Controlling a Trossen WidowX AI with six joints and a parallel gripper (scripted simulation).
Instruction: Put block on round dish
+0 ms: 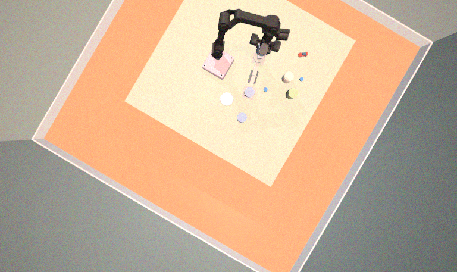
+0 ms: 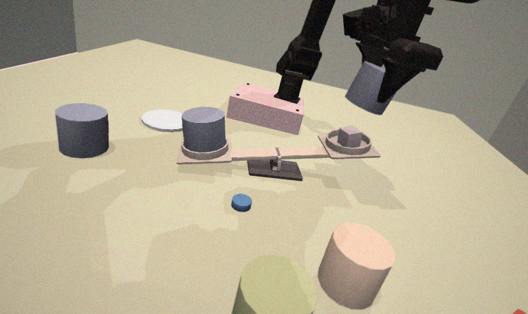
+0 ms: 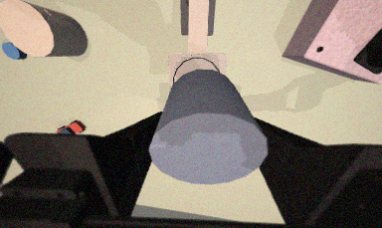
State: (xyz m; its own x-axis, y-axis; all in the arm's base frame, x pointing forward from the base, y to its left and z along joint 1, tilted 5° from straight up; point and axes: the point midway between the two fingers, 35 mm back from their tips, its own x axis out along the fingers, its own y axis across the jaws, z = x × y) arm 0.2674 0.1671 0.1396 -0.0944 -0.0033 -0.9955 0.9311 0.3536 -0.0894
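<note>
The grey block lies 8 cm below my gripper tip, 1 cm to the right of it and 1 cm ahead of it. Also, from my gripper tip: green cylinder: 37 cm ahead, 13 cm below, 6 cm to the right; then red toy car: 25 cm ahead, 24 cm to the left, 16 cm below; then peach cylinder: 26 cm ahead, 13 cm below.
</note>
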